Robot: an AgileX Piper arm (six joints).
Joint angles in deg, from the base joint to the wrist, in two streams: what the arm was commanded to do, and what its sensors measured. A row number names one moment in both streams.
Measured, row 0: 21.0 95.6 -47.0 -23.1 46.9 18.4
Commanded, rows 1 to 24: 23.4 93.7 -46.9 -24.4 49.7 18.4; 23.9 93.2 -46.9 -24.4 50.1 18.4; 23.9 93.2 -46.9 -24.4 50.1 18.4; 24.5 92.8 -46.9 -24.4 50.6 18.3; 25.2 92.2 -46.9 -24.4 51.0 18.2; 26.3 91.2 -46.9 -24.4 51.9 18.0; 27.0 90.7 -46.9 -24.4 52.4 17.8; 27.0 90.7 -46.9 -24.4 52.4 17.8; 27.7 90.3 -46.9 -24.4 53.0 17.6; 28.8 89.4 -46.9 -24.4 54.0 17.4; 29.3 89.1 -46.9 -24.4 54.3 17.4; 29.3 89.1 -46.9 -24.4 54.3 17.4; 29.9 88.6 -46.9 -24.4 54.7 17.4; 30.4 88.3 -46.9 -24.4 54.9 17.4; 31.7 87.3 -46.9 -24.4 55.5 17.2; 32.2 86.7 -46.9 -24.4 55.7 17.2; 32.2 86.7 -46.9 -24.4 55.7 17.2; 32.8 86.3 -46.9 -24.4 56.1 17.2; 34.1 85.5 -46.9 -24.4 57.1 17.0; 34.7 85.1 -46.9 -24.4 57.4 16.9; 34.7 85.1 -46.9 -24.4 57.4 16.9; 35.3 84.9 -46.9 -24.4 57.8 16.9; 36.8 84.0 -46.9 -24.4 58.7 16.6; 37.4 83.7 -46.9 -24.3 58.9 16.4
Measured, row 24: 35.8 85.0 -47.0 -23.0 57.0 17.5
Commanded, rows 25 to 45: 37.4 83.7 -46.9 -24.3 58.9 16.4; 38.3 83.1 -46.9 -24.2 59.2 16.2; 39.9 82.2 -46.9 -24.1 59.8 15.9; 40.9 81.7 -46.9 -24.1 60.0 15.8; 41.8 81.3 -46.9 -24.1 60.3 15.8; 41.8 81.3 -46.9 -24.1 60.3 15.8; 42.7 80.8 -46.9 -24.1 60.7 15.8; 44.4 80.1 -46.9 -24.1 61.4 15.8; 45.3 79.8 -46.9 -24.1 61.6 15.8; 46.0 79.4 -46.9 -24.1 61.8 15.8; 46.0 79.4 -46.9 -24.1 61.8 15.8; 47.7 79.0 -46.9 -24.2 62.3 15.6; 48.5 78.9 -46.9 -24.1 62.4 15.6; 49.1 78.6 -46.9 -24.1 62.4 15.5; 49.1 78.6 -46.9 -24.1 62.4 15.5; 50.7 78.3 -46.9 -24.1 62.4 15.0; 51.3 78.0 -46.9 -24.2 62.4 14.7; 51.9 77.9 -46.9 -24.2 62.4 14.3; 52.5 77.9 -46.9 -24.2 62.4 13.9; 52.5 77.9 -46.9 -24.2 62.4 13.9; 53.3 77.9 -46.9 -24.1 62.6 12.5
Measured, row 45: 52.2 78.3 -47.0 -22.6 61.3 14.8
